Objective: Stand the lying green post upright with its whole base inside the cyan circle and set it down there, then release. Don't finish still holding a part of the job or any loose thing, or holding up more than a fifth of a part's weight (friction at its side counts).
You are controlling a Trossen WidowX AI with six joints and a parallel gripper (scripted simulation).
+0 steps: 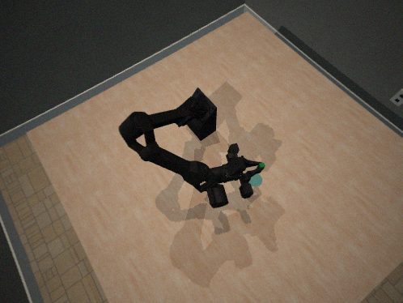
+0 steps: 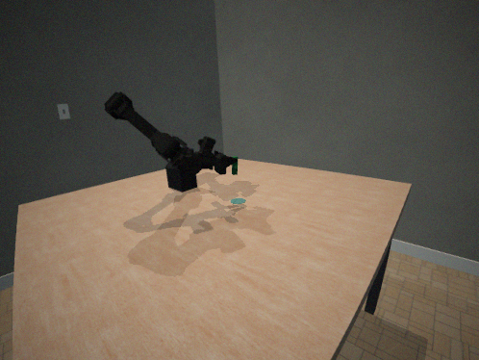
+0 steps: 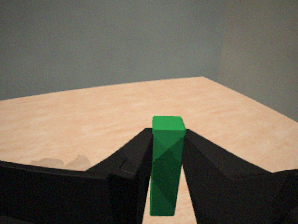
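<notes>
The cyan circle is 1 cm ahead of my hand, 3 cm to the left of it and 17 cm below it. The rest, counted from my hand: green post: 1 cm ahead, 3 cm to the left, 3 cm below.
</notes>
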